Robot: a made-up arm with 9 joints. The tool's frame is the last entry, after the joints. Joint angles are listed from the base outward. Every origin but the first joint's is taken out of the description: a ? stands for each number. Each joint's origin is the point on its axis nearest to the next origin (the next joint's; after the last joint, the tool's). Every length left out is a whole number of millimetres.
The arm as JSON. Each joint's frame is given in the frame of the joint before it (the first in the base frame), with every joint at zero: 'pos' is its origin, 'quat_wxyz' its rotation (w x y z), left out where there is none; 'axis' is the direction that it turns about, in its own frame. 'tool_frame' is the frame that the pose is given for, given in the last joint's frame.
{
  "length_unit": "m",
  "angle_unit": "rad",
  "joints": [
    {
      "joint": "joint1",
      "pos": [
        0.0,
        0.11,
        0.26
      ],
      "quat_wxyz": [
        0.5,
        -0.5,
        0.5,
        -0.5
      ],
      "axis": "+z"
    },
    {
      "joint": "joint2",
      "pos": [
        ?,
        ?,
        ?
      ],
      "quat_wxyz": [
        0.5,
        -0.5,
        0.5,
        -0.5
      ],
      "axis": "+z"
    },
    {
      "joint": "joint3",
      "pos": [
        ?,
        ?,
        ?
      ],
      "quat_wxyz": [
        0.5,
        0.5,
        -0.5,
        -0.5
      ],
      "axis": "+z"
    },
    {
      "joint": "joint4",
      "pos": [
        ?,
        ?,
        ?
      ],
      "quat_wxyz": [
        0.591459,
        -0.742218,
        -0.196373,
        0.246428
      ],
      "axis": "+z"
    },
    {
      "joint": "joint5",
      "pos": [
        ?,
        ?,
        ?
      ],
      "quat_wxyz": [
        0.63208,
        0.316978,
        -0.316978,
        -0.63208
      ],
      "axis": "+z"
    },
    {
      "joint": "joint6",
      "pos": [
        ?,
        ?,
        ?
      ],
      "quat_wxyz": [
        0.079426,
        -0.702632,
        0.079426,
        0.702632
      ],
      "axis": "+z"
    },
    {
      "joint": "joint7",
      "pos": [
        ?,
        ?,
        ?
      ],
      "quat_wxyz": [
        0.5,
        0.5,
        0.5,
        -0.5
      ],
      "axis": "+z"
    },
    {
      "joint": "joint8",
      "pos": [
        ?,
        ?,
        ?
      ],
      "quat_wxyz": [
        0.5,
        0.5,
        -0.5,
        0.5
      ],
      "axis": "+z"
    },
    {
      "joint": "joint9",
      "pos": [
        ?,
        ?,
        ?
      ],
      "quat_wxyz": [
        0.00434,
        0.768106,
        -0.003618,
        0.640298
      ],
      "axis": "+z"
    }
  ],
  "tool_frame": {
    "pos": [
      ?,
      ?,
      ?
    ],
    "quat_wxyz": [
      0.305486,
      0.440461,
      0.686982,
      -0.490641
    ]
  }
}
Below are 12 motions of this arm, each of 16 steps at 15 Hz.
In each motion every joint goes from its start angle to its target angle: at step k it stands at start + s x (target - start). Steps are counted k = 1, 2, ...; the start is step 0. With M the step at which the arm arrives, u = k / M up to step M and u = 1 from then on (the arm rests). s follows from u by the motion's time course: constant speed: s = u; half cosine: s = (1 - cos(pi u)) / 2; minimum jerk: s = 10 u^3 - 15 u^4 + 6 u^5.
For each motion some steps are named. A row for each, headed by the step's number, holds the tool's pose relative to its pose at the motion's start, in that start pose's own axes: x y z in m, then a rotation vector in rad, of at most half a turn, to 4 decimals.
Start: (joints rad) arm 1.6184 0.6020 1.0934 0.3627 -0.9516 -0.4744 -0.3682 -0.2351 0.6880
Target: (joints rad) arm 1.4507 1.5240 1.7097 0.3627 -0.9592 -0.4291 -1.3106 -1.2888 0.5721
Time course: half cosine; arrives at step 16
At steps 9, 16:
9: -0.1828 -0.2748 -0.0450 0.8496 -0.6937 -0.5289
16: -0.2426 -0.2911 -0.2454 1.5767 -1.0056 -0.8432

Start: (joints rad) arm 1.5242 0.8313 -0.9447 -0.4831 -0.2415 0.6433 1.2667 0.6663 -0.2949
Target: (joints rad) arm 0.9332 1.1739 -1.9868 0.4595 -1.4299 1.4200 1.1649 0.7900 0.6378
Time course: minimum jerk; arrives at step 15
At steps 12, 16:
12: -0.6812 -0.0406 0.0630 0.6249 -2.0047 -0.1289
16: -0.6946 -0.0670 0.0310 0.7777 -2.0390 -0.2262

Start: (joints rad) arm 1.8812 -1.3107 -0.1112 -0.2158 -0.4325 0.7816 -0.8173 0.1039 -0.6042
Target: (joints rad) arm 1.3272 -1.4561 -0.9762 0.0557 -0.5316 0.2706 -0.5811 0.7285 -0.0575
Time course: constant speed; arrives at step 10
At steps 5, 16:
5: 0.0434 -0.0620 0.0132 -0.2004 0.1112 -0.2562
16: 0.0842 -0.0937 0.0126 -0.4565 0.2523 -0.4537

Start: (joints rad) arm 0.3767 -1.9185 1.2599 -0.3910 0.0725 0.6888 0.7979 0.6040 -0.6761
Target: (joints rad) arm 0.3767 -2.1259 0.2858 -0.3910 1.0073 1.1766 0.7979 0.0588 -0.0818
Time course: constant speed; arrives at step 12
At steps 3, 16:
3: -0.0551 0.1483 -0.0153 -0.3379 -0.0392 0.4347
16: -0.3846 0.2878 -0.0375 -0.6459 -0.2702 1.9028

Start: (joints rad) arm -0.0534 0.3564 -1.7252 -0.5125 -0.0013 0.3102 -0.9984 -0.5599 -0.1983
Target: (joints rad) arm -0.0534 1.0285 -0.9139 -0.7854 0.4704 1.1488 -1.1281 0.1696 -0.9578
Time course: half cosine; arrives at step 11
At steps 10, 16:
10: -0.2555 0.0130 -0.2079 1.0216 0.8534 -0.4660
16: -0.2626 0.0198 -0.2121 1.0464 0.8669 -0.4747

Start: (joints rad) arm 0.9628 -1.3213 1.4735 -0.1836 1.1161 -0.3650 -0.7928 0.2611 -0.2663
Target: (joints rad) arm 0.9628 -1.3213 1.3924 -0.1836 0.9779 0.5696 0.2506 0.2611 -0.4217
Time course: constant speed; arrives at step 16
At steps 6, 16:
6: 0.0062 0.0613 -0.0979 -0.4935 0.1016 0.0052
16: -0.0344 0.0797 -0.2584 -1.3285 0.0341 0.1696

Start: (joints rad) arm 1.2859 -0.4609 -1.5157 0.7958 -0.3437 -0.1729 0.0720 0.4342 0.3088
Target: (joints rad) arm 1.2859 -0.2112 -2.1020 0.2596 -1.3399 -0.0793 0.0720 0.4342 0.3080
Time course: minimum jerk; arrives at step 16
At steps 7, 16:
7: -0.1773 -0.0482 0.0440 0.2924 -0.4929 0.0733
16: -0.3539 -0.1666 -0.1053 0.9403 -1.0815 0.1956

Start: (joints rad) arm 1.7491 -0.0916 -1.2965 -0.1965 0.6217 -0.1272 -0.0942 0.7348 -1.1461
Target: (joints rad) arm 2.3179 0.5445 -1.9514 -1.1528 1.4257 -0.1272 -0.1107 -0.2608 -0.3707
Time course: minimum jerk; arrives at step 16
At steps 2, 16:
2: -0.0009 -0.0009 0.0017 -0.0191 -0.0081 -0.0048
16: -0.0379 -0.1127 0.0296 -0.8438 -0.2026 -0.2283

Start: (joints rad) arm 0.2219 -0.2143 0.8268 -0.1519 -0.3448 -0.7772 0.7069 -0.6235 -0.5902
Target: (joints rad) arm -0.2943 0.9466 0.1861 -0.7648 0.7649 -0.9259 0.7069 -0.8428 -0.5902
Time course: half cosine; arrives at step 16
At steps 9, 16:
9: 0.0004 0.1801 -0.0546 -0.4292 -0.1833 0.5583
16: -0.0741 0.2505 -0.1960 -0.9627 -0.2733 0.9748

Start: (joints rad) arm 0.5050 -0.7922 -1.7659 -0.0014 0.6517 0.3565 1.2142 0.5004 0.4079
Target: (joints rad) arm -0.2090 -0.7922 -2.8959 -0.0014 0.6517 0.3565 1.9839 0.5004 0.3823
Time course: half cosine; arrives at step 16
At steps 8, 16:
8: -0.1093 -0.0147 0.1739 -0.1577 -0.3081 -0.4594
16: -0.2424 -0.0868 0.2985 -0.2560 -0.4249 -1.0861

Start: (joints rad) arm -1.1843 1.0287 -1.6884 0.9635 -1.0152 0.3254 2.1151 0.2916 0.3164
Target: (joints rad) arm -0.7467 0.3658 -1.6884 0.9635 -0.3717 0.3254 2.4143 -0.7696 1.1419
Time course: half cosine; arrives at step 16
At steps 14, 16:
14: -0.4697 0.0699 -0.2902 -0.6149 -1.8148 -0.2431
16: -0.4792 0.0571 -0.3176 -0.5999 -1.8844 -0.2482

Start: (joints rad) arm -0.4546 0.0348 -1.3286 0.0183 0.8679 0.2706 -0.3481 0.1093 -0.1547
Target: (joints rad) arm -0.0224 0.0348 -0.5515 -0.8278 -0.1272 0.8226 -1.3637 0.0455 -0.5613
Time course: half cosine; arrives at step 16
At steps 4, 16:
4: -0.0865 -0.0365 0.0230 0.2092 -0.1727 0.2394
16: -0.5348 -0.1368 -0.2591 -0.0515 -1.0558 1.4907

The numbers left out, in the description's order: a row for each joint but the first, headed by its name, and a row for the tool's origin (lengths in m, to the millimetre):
joint2: -0.2 -0.06 0.0
joint3: -0.279 -0.02 0.0
joint4: 0.025 -0.235 0.0
joint5: 0.144 0.041 0.0
joint6: -0.058 -0.028 0.0
joint7: -0.01 -0.03 0.0
joint8: 0.02 -0.195 0.0
joint9: -0.23 0.14 0.0
tool: -0.168 -0.01 0.0

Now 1 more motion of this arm.
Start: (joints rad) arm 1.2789 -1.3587 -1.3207 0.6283 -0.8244 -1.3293 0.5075 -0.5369 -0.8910
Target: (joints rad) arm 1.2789 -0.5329 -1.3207 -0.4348 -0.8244 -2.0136 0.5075 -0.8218 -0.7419
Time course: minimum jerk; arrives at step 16
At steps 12, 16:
12: -0.0450 -0.4637 0.0865 -0.3315 -0.0793 -1.0011
16: -0.0616 -0.5087 0.1151 -0.4012 -0.1018 -1.1187

